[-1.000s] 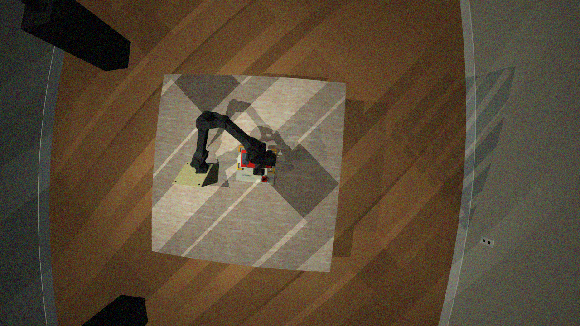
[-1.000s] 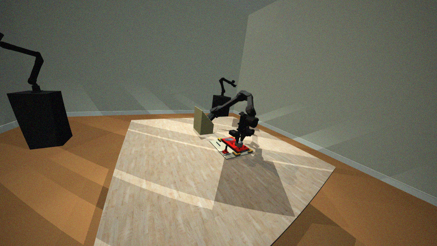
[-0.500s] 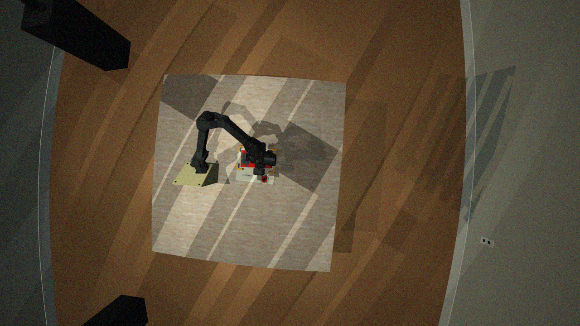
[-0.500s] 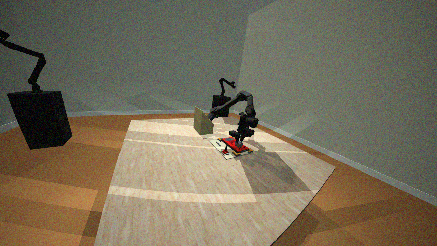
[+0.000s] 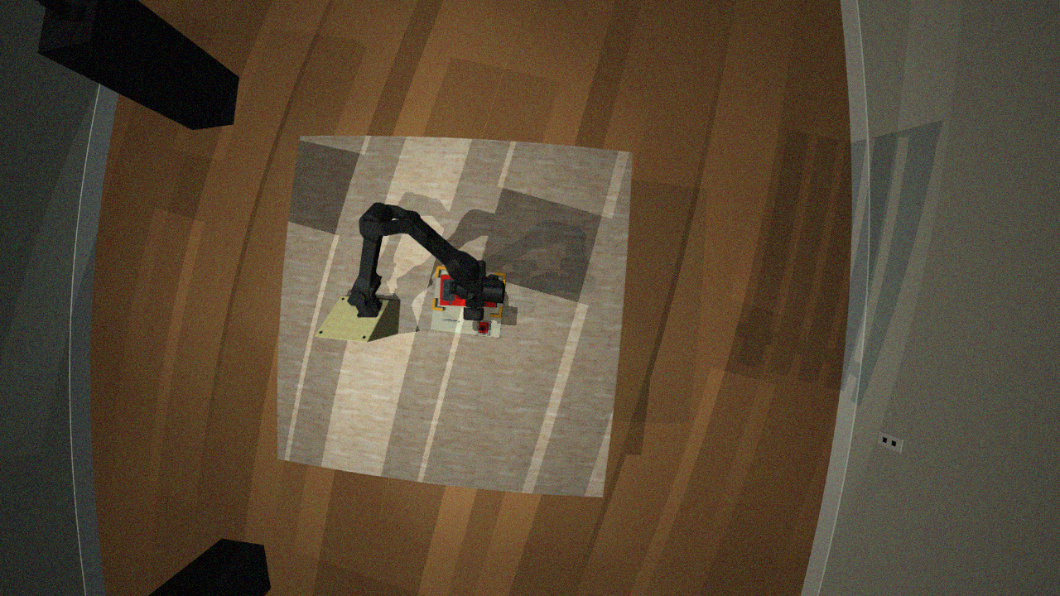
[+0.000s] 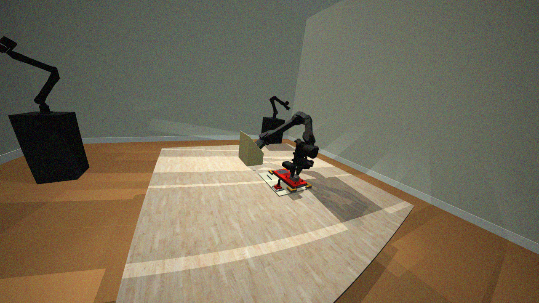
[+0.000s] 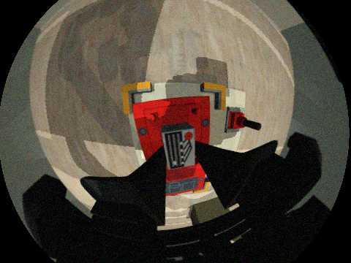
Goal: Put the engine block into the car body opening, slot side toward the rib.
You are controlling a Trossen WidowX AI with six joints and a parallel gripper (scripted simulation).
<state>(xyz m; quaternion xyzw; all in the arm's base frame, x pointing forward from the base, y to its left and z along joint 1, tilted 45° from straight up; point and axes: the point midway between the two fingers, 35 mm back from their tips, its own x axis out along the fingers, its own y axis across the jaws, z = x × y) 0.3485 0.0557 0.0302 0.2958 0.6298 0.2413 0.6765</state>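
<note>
My gripper tip is now 10 mm above the engine block.
</note>
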